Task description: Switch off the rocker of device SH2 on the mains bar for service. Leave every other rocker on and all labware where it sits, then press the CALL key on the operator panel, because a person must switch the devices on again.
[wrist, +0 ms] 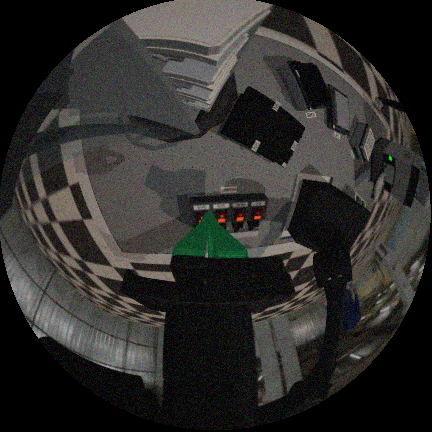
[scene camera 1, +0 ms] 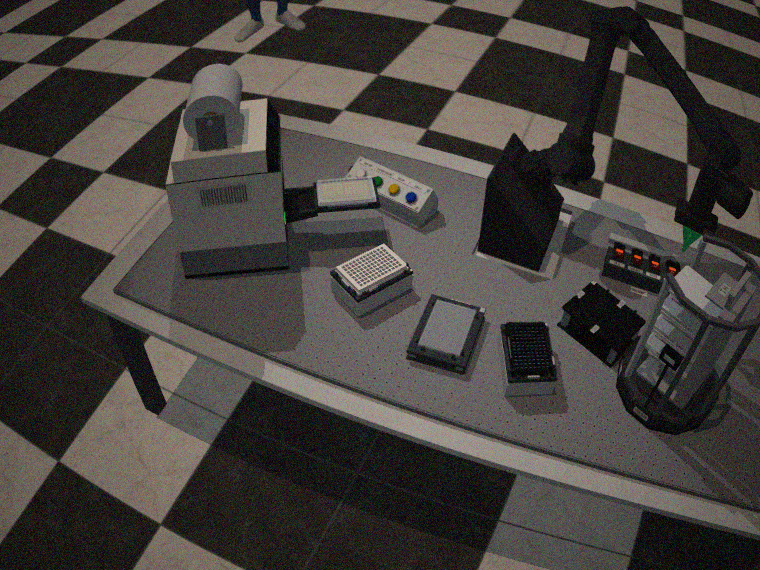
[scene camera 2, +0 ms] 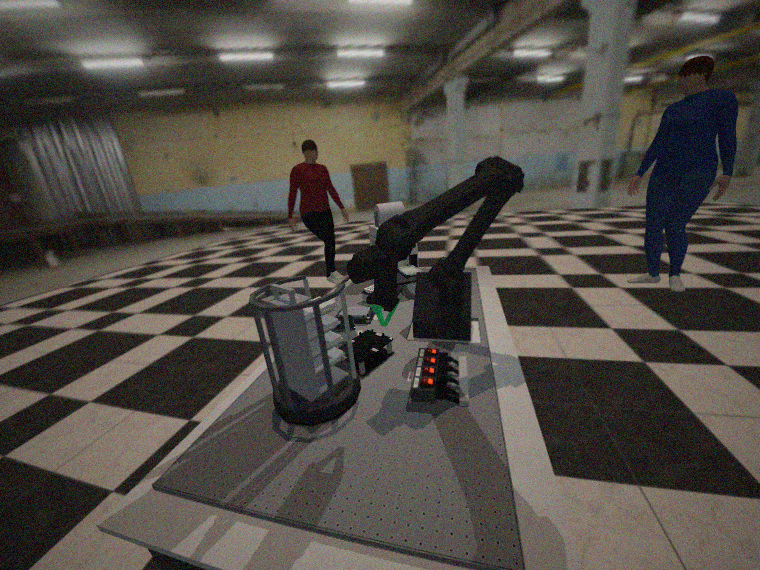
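Seen in the pictures: gripper, fingertip midpoint: [wrist: 207, 215] [scene camera 1: 683, 250] [scene camera 2: 383, 325]; arm's base, link origin: [wrist: 333, 239] [scene camera 1: 527, 173] [scene camera 2: 451, 291].
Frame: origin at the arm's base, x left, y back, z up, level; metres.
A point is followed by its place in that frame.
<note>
The mains bar [scene camera 1: 631, 277] {x 0.325, y -0.070, z -0.126 m} [wrist: 229, 198] {x 0.354, y -0.067, z -0.122 m} lies beside the arm's base, with several rockers in a row, all glowing orange; the leftmost rocker [wrist: 200, 219] {x 0.428, y -0.016, z -0.099 m} in the wrist view is partly hidden by my fingertips. The labels are too blurred to tell which is SH2. My gripper [scene camera 1: 686, 246] {x 0.419, y -0.130, z 0.056 m} [scene camera 2: 383, 321] {x 0.419, y -0.130, z 0.056 m} [wrist: 207, 215] {x 0.419, y -0.130, z 0.056 m} is shut and empty, its green fingertips pointing down above the table, apart from the bar in scene camera 2. The operator panel [scene camera 1: 406, 210] {x -0.246, y -0.139, z -0.123 m} has green [scene camera 1: 378, 181] {x -0.333, y -0.120, z -0.081 m}, yellow [scene camera 1: 394, 188] {x -0.286, y -0.126, z -0.080 m} and blue [scene camera 1: 411, 196] {x -0.238, y -0.134, z -0.080 m} keys and a pale one; its lettering is unreadable.
A round caged plate tower [scene camera 1: 659, 419] {x 0.487, y -0.454, z -0.111 m} [scene camera 2: 316, 409] {x 0.588, y -0.271, z -0.109 m} stands near the bar, beside a black device [scene camera 1: 601, 319] {x 0.287, y -0.276, z -0.090 m} [wrist: 262, 125] {x 0.309, y -0.255, z -0.090 m}. A dark-topped block [scene camera 1: 529, 349] {x 0.170, y -0.435, z -0.081 m}, a framed plate [scene camera 1: 448, 328] {x -0.004, y -0.433, z -0.115 m} and a white well plate [scene camera 1: 373, 268] {x -0.200, y -0.387, z -0.082 m} sit along the table. A tall grey machine [scene camera 1: 230, 220] {x -0.489, y -0.488, z 0.009 m} stands at the far end.
</note>
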